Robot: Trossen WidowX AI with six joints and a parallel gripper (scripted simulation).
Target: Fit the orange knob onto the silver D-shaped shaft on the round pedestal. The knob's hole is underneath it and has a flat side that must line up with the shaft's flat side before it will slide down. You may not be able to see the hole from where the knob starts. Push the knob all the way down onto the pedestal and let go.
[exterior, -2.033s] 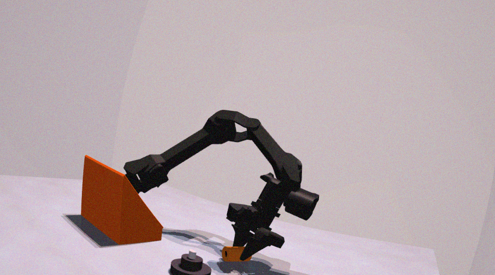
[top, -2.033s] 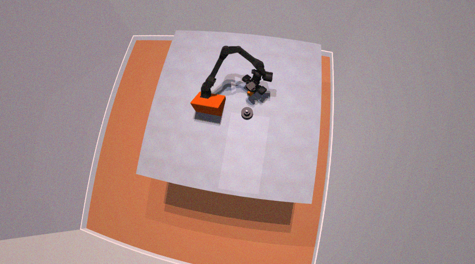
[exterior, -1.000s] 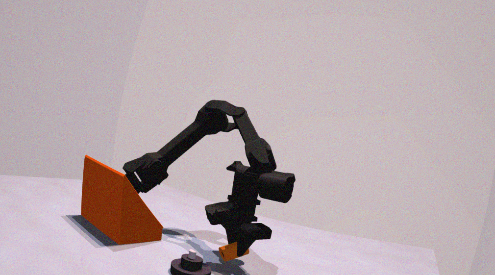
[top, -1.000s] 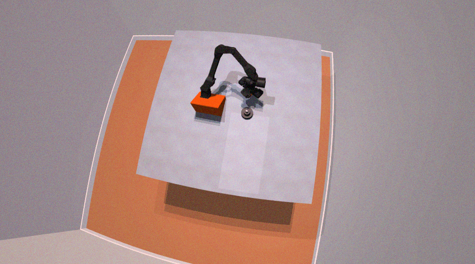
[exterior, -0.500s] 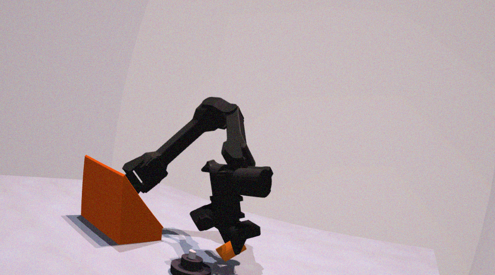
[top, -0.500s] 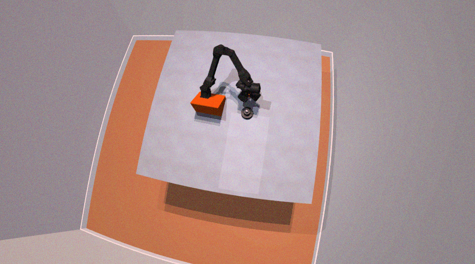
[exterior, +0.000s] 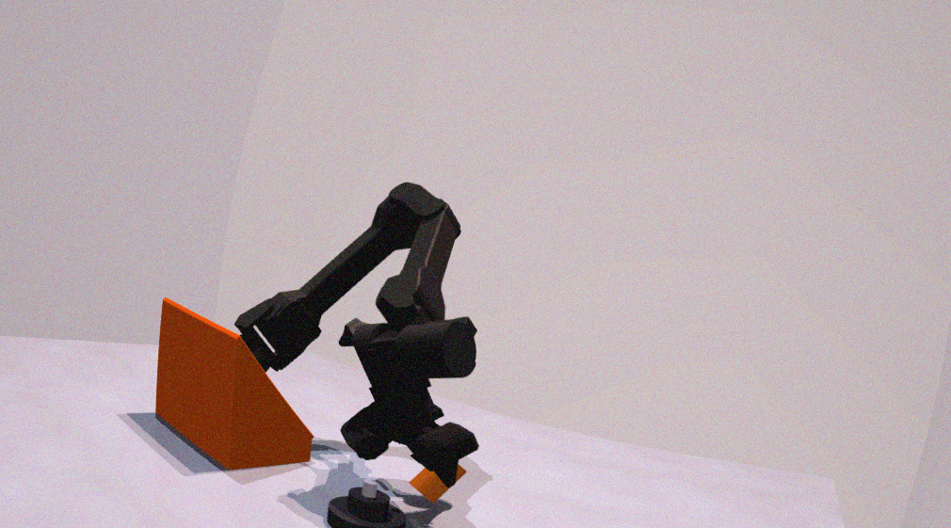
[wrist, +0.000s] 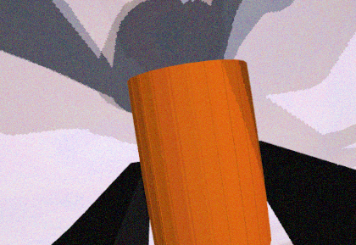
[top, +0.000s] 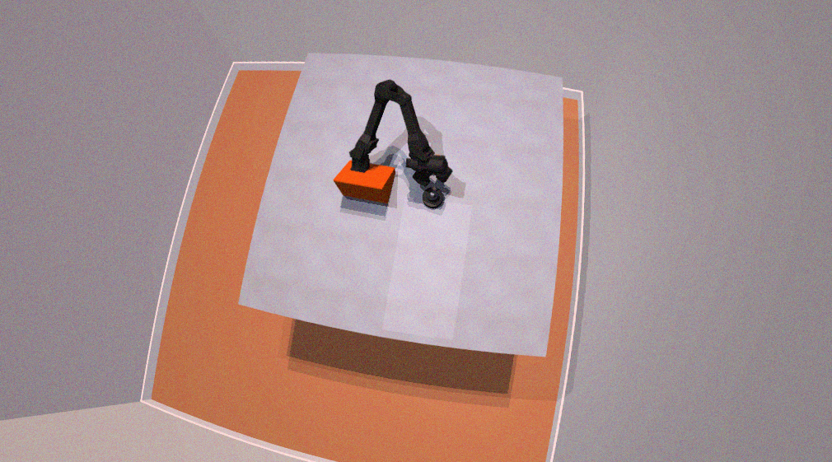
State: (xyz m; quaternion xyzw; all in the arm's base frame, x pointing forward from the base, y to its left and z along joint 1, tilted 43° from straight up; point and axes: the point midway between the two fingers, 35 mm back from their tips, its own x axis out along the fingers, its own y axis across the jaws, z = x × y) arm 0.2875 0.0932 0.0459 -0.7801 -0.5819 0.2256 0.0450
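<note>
The round pedestal is 15 cm to the right of my gripper tip and 1 cm ahead of it. From my gripper tip the other things lie so: orange knob (1 cm above).
</note>
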